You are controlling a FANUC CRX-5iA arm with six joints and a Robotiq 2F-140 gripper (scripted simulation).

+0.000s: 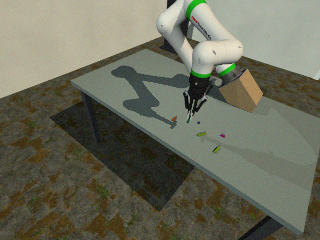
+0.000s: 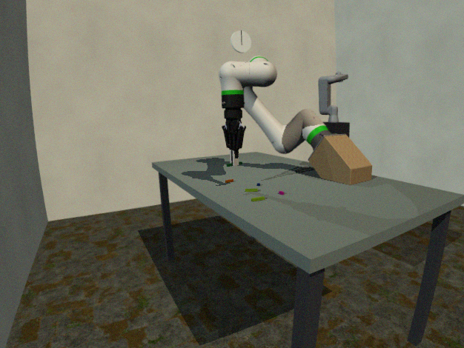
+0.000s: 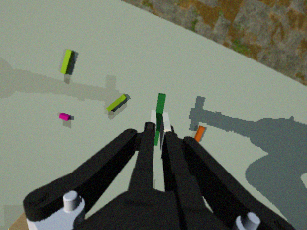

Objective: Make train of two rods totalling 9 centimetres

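Now: the blue rod 130 mm below my hand, 100 mm behind it and 30 mm to the left of it. Also, from my hand: orange rod 130 mm below, 110 mm to the right, 40 mm behind; then magenta rod 190 mm to the left, 130 mm below, 100 mm behind; then green rod 30 mm below.
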